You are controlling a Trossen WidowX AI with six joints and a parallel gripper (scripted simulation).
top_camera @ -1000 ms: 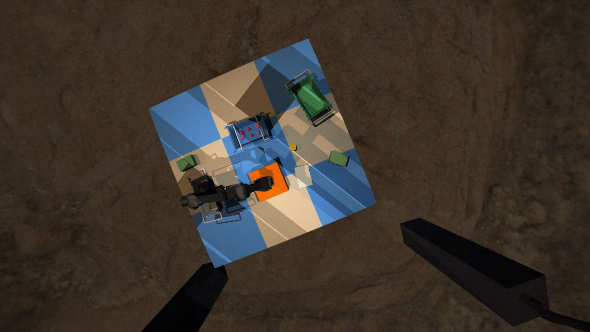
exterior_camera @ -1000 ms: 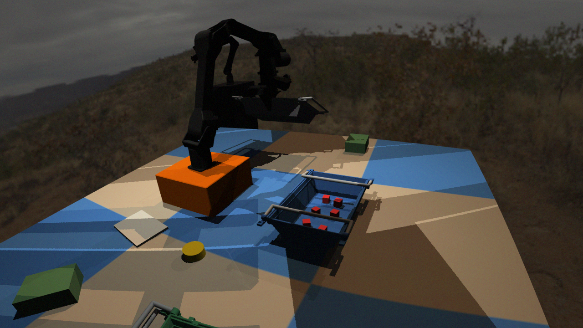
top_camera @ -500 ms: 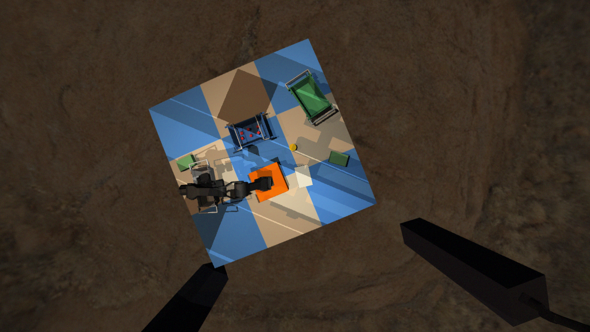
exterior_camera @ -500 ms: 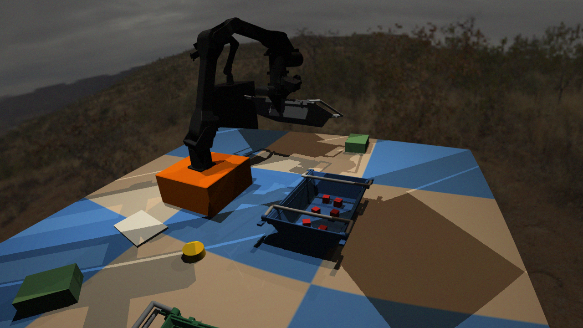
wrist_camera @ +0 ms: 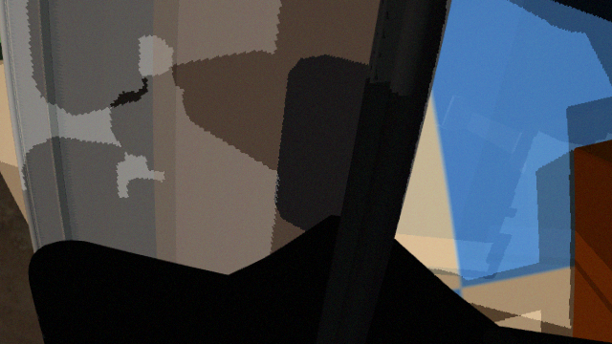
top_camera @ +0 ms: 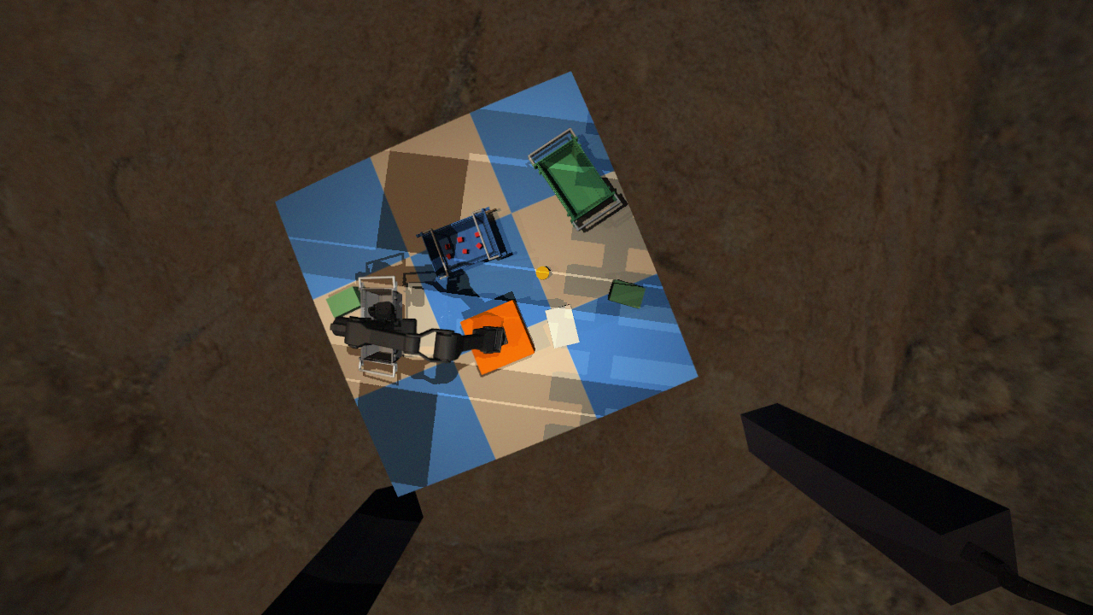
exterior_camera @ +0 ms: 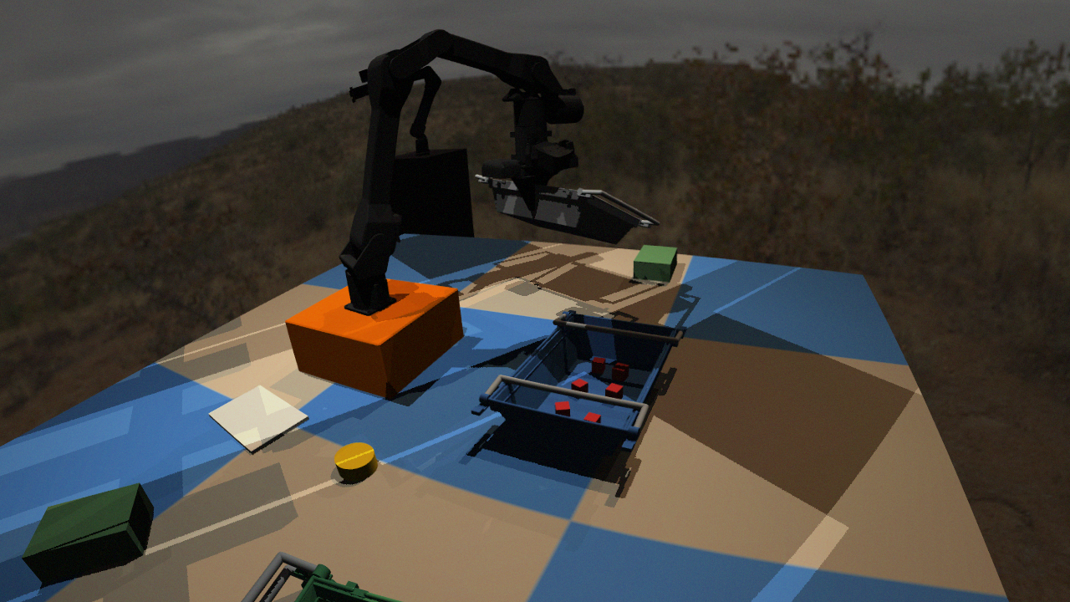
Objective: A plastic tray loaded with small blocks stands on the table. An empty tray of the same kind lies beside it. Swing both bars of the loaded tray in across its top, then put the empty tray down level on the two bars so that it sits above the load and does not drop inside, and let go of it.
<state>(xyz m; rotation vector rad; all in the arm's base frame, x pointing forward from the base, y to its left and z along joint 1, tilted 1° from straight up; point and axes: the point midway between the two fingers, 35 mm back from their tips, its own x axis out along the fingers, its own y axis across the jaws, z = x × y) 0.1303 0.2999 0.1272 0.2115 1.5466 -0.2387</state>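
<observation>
The dark plastic tray lies 20 mm ahead of my gripper tip and 70 mm to the left of it. The rest, counted from my gripper tip: yellow disc (50 mm ahead, 520 mm to the right, 170 mm below); pale flat square (160 mm behind, 540 mm to the right, 180 mm below).
</observation>
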